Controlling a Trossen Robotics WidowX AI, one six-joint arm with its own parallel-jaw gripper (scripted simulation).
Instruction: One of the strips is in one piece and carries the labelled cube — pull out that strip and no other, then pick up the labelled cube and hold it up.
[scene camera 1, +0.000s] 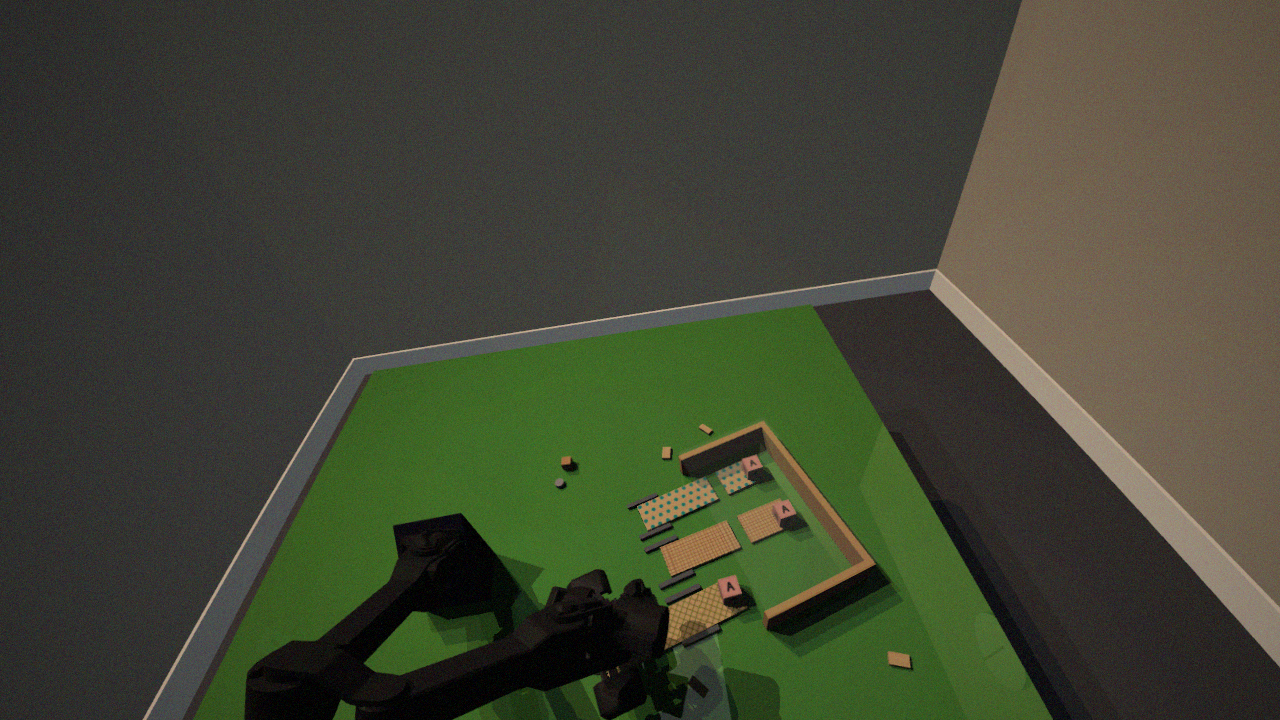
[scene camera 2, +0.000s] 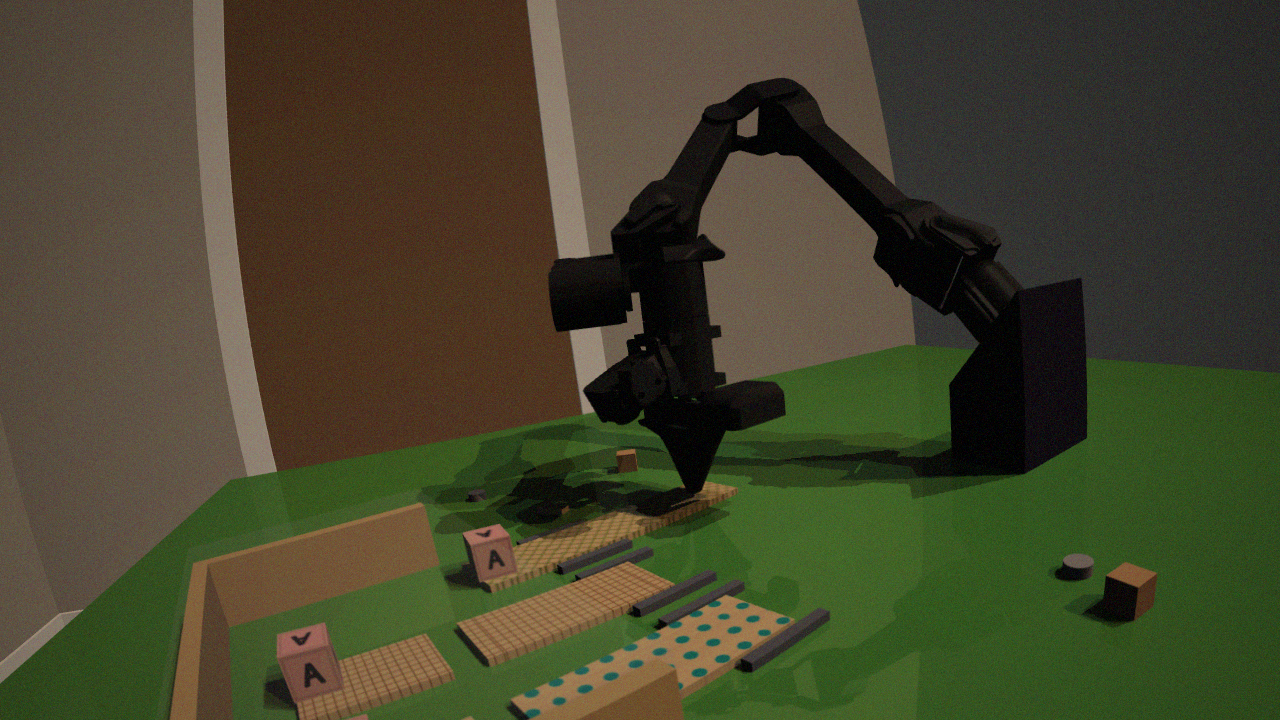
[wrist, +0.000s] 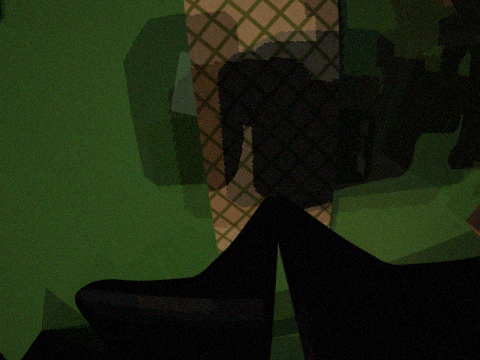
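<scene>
Brown cube (scene camera 2: 1129, 591). Grey disc (scene camera 2: 1075, 566). The gripper (scene camera 2: 694, 492), also (scene camera 1: 615, 653) and (wrist: 274, 205).
</scene>
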